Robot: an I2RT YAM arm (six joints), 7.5 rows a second.
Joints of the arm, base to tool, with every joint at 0 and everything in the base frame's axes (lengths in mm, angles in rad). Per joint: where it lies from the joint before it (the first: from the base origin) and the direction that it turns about. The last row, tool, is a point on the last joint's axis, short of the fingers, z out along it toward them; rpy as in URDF.
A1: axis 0 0 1 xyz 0 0 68
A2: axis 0 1 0 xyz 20 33.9 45.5
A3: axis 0 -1 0 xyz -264 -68.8 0
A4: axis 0 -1 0 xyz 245 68.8 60
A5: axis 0 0 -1 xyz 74 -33.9 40.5
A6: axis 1 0 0 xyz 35.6 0 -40.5
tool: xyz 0 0 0 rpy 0 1.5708 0
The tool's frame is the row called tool.
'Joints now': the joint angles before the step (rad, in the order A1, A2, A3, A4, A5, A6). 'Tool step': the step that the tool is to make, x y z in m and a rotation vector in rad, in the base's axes. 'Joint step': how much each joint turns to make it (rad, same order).
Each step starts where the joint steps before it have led.
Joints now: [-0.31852, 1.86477, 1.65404, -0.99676, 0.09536, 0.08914]
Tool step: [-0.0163, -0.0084, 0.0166, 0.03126, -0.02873, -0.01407]
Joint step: [-0.03920, -0.05361, -0.00485, -0.03135, -0.04548, -0.00925]
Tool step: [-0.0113, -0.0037, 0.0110, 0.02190, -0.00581, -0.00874]
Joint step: [-0.02283, -0.03129, 0.00570, -0.03929, -0.02614, -0.00475]
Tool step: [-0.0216, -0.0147, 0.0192, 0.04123, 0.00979, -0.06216]
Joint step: [-0.06491, -0.03244, 0.04206, -0.10008, -0.03257, 0.00954]
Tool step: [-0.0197, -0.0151, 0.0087, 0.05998, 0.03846, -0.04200]
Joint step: [-0.06922, -0.00710, 0.03543, -0.10480, -0.04221, -0.01459]
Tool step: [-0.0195, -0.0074, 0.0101, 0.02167, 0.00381, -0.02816]
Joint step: [-0.05129, -0.03467, 0.00274, -0.05291, -0.02242, -0.01760]
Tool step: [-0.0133, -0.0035, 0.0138, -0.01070, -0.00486, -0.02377]
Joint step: [-0.03117, -0.02430, 0.02852, -0.04352, 0.00399, -0.00886]
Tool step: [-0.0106, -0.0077, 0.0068, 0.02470, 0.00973, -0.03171]
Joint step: [-0.04102, 0.00283, 0.03438, -0.05418, -0.01647, -0.00507]
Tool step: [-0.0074, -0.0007, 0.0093, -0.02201, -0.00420, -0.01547]
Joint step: [-0.01437, -0.01515, 0.02077, -0.01956, 0.01480, -0.00297]
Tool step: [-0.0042, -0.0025, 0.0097, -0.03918, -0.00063, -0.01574]
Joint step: [-0.01122, -0.00187, 0.03681, -0.01447, 0.03063, -0.00443]
